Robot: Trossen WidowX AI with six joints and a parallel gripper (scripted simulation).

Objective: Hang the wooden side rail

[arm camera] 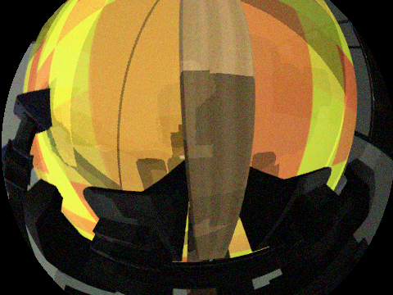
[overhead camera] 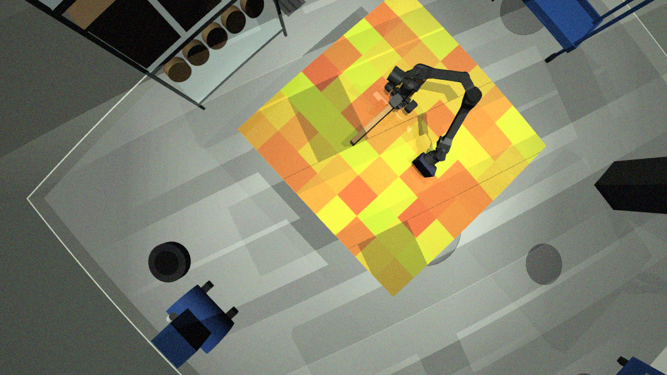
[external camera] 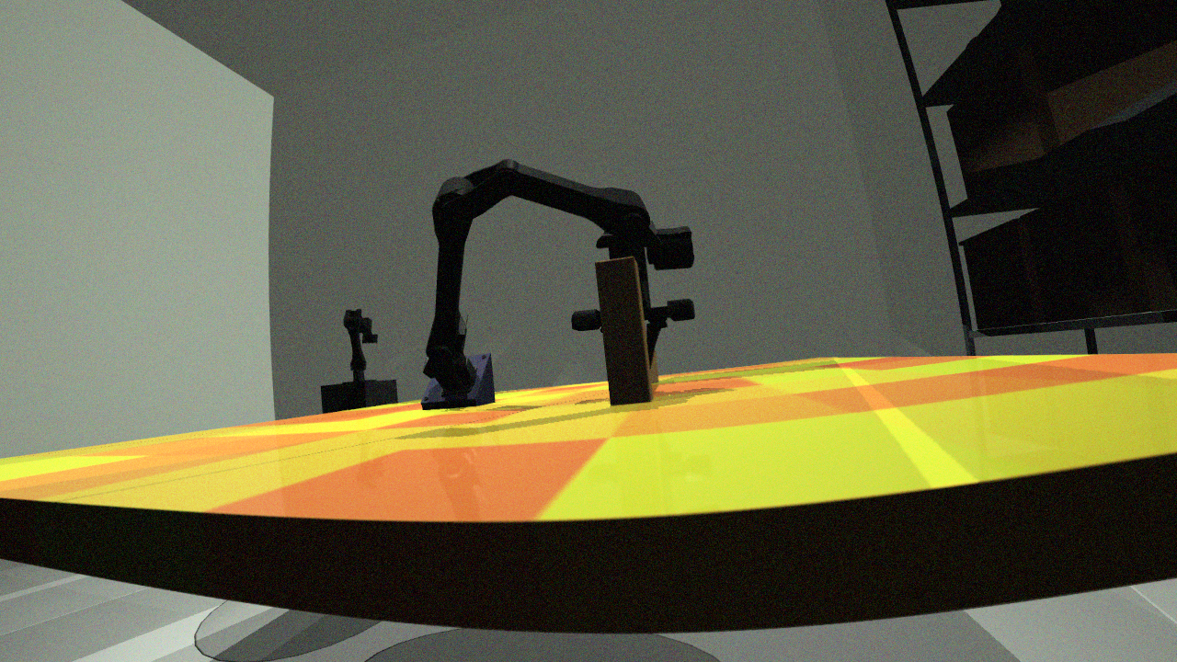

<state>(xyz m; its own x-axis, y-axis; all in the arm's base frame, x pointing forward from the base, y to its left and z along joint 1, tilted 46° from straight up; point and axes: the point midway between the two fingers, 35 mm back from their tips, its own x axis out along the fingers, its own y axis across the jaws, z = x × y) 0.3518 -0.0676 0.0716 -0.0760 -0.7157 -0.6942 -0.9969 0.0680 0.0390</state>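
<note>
The headboard post is 130 mm to the right of my gripper tip and 40 mm above it.
</note>
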